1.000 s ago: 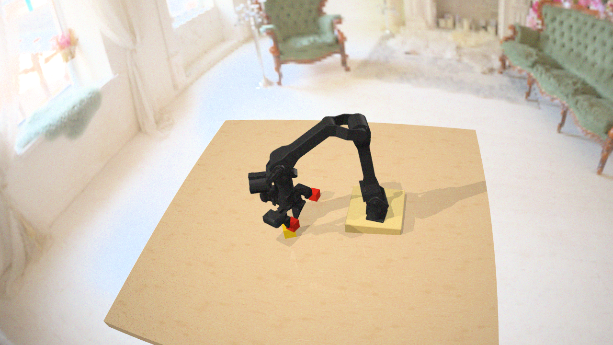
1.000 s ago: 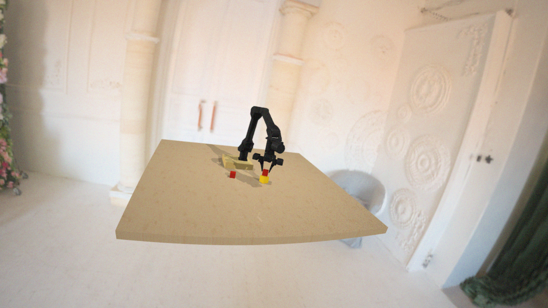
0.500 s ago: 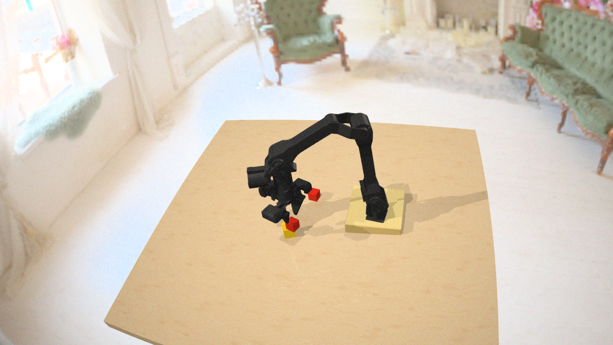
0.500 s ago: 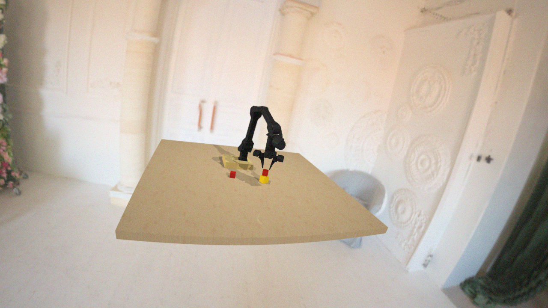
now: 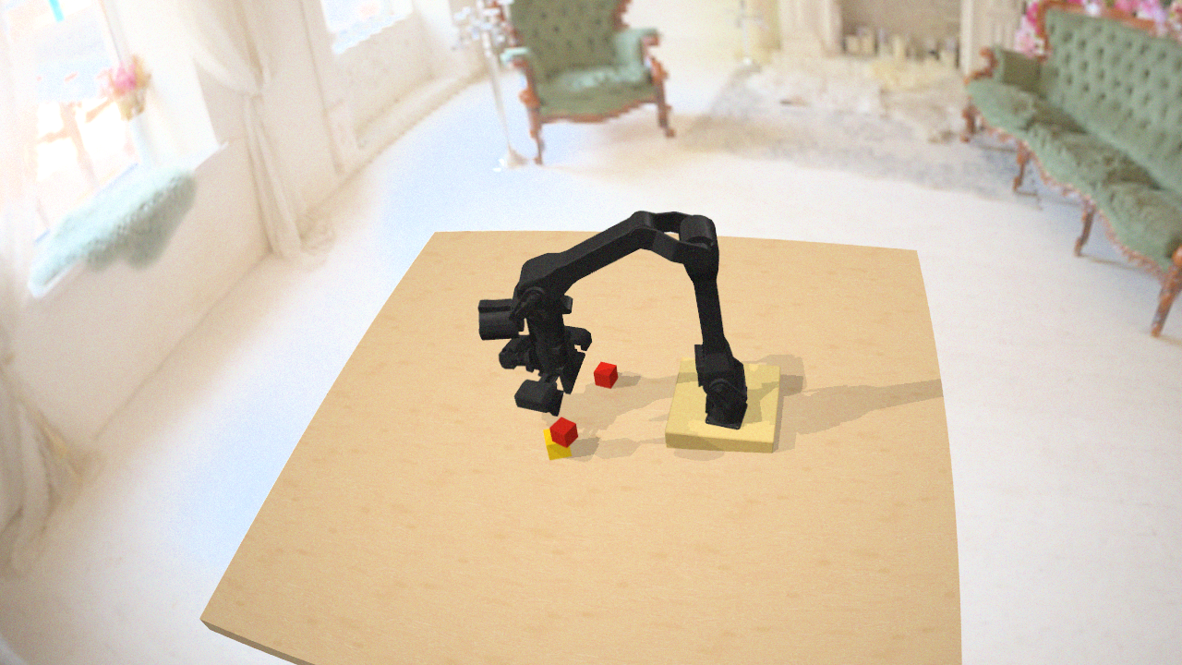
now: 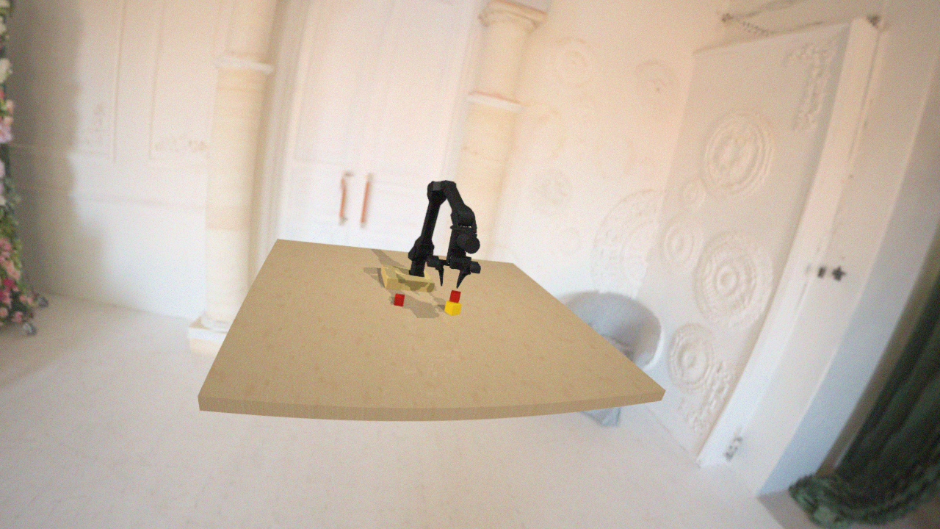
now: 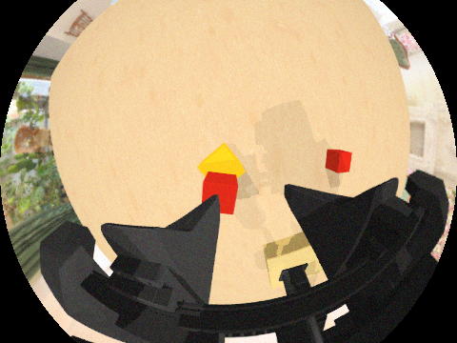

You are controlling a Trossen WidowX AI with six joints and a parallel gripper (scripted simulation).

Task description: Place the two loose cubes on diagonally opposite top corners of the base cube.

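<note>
Now: the red cube 10 mm behind my gripper tip, 30 mm to the left of it and 40 mm below it. From my gripper tip the other things lie so: yellow base cube: 10 mm ahead, 30 mm to the left, 70 mm below.
</note>
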